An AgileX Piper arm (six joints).
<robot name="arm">
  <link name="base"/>
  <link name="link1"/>
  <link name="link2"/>
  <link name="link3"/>
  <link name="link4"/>
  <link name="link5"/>
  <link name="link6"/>
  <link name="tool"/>
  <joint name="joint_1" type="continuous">
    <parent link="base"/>
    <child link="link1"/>
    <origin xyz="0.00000 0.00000 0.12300" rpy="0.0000 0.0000 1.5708"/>
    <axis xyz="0 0 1"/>
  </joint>
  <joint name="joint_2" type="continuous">
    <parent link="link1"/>
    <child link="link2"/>
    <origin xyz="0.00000 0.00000 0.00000" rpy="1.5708 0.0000 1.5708"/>
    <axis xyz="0 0 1"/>
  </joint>
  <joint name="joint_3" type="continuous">
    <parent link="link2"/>
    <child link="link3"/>
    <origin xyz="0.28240 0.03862 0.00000" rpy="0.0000 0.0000 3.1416"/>
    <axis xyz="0 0 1"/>
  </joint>
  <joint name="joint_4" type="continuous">
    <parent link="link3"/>
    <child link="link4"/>
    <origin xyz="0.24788 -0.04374 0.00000" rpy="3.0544 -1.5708 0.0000"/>
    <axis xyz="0 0 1"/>
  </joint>
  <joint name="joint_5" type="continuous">
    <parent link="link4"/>
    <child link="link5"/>
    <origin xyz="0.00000 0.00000 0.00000" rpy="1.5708 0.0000 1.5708"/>
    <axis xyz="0 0 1"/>
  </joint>
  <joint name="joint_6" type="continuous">
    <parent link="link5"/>
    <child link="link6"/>
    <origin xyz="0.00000 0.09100 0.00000" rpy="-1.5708 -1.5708 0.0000"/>
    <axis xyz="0 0 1"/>
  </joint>
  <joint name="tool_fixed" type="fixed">
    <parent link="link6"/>
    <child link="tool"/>
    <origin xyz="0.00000 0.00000 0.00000" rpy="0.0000 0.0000 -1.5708"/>
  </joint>
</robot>
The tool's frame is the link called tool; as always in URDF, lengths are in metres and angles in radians. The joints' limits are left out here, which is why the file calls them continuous.
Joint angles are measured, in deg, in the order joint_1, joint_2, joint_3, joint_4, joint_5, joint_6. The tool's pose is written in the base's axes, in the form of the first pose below.
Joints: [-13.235, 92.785, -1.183, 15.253, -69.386, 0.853]
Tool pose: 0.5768 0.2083 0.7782 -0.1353 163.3 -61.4 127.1
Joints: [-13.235, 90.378, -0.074, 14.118, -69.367, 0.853]
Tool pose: 0.5871 0.2002 0.7736 -0.1298 158.6 -58.6 131.8
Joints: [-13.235, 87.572, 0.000, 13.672, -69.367, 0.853]
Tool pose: 0.6065 0.1967 0.7598 -0.1274 158.0 -57.8 139.9
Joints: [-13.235, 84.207, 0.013, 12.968, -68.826, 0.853]
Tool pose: 0.6264 0.1916 0.7455 -0.1231 157.0 -56.5 148.8
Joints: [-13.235, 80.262, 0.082, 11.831, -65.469, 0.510]
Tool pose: 0.6313 0.1835 0.7447 -0.1149 154.7 -53.8 154.8
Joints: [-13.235, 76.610, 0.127, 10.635, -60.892, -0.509]
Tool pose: 0.6258 0.1709 0.7532 -0.1093 152.1 -50.8 157.9
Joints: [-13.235, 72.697, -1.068, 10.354, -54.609, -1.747]
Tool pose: 0.6181 0.1639 0.7615 -0.1058 153.1 -49.7 163.2
